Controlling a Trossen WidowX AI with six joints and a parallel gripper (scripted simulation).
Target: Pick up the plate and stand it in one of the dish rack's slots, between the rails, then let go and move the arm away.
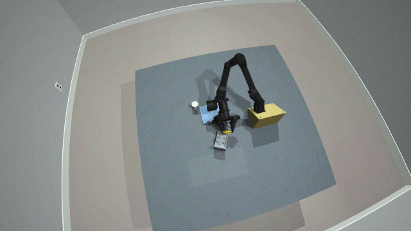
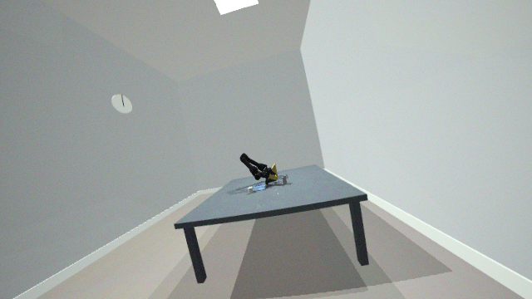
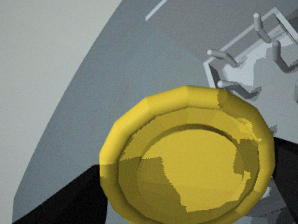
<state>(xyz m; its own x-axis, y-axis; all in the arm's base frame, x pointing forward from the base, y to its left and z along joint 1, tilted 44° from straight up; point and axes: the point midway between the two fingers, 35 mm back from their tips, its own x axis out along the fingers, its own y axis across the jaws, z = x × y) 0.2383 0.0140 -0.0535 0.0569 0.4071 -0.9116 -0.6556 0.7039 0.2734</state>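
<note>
Now: gripper tip 5 cm short of the grey dish rack, 2 cm to the right of it and 4 cm above it. Round my gripper tip: yellow plate (1 cm to the right); light blue mat (6 cm ahead, 19 cm to the right, 6 cm below); white cup (16 cm ahead, 26 cm to the right, 4 cm below).
</note>
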